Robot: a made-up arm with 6 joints.
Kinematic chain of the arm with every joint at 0, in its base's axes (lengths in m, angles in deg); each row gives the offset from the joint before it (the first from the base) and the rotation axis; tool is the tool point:
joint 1: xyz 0 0 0.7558 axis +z
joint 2: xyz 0.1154 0 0 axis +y
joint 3: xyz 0 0 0.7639 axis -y
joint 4: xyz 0 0 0.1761 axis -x
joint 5: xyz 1.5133 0 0 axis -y
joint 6: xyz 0.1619 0 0 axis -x
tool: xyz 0 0 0
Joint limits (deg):
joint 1: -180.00..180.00
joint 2: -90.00..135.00
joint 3: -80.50..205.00
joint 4: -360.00..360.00
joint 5: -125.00..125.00
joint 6: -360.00..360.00
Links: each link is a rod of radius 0.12 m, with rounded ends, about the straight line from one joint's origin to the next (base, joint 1, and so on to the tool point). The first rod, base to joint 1, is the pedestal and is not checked.
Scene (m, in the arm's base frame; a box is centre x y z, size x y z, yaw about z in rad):
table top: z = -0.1
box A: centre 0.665 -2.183 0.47 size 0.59 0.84 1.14 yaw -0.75
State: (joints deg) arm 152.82 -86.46 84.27 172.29 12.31 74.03
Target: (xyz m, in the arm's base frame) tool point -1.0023 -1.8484 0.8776
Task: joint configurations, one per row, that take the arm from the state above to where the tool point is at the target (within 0.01 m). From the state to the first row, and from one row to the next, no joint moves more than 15 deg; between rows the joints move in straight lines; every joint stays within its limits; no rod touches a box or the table.
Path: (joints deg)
1: 144.57 -76.22 81.08 162.56 18.89 74.95
2: 136.33 -65.98 77.88 152.82 25.47 75.88
3: 121.42 -62.87 89.91 156.20 24.47 75.51
4: 106.52 -59.77 101.94 159.58 23.48 75.14
5: 91.62 -56.66 113.97 162.96 22.48 74.77
6: 76.71 -53.56 126.00 166.35 21.49 74.40
7: 61.81 -50.45 138.03 169.73 20.49 74.03

